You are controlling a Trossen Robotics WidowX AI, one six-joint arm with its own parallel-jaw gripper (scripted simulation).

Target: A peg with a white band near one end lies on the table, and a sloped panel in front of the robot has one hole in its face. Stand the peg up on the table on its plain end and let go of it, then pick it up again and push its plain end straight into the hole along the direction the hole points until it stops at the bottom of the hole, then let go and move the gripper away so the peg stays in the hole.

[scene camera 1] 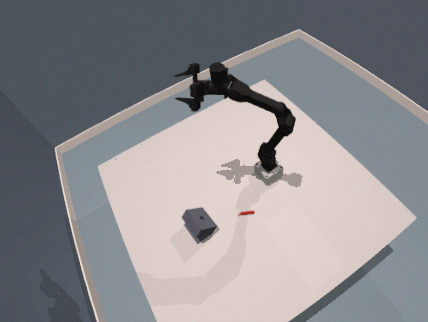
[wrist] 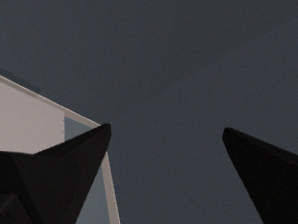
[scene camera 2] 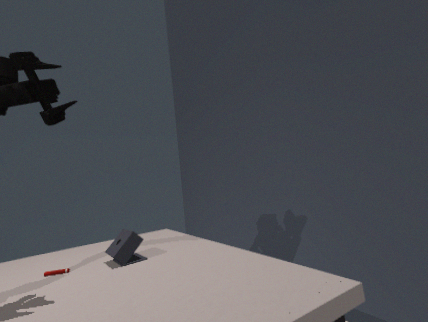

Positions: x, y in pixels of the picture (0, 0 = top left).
Labels:
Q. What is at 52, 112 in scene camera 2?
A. My gripper.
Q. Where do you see a grey sloped panel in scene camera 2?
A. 130, 240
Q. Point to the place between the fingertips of my gripper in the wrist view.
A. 166, 130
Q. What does my gripper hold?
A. Nothing.

